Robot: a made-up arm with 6 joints.
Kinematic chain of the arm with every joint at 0, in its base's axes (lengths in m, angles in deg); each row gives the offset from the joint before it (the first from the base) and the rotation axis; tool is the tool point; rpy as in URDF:
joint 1: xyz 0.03 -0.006 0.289 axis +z
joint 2: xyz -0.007 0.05 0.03 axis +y
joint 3: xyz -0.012 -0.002 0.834 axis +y
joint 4: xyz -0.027 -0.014 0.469 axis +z
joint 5: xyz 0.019 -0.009 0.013 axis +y
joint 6: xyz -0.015 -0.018 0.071 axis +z
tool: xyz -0.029 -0.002 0.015 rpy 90 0 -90
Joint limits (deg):
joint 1: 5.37..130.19
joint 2: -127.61..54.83
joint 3: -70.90..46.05
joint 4: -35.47..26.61
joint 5: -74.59..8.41
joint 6: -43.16..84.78
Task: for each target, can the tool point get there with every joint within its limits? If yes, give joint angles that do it. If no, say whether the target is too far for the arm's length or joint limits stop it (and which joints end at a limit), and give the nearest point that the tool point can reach.
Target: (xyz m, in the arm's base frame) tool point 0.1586 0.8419 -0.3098
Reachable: no: joint limits stop it (at a limit: joint 1, joint 2, joint 3, joint 4) | nearest point -0.3928 0.0213 -0.6175 | short by 1.035 m
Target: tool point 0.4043 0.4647 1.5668
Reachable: yes | joints 53.67 32.61 -12.53 19.21 -7.29 62.45
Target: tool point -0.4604 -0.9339 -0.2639
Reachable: yes | joints 61.68 -93.46 -57.33 -11.16 -14.36 48.33
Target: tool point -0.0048 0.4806 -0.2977
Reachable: no: joint limits stop it (at a limit: joint 1, joint 2, joint 3, joint 4, joint 5) | nearest point -0.3911 0.0145 -0.6062 | short by 0.679 m
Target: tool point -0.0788 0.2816 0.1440
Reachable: no: joint limits stop it (at a limit: joint 1, joint 2, joint 3, joint 4, joint 5) | nearest point -0.3852 0.0072 -0.6043 | short by 0.854 m
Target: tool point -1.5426 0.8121 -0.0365
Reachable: no: too far | nearest point -1.2921 -0.0621 0.0037 | short by 0.910 m
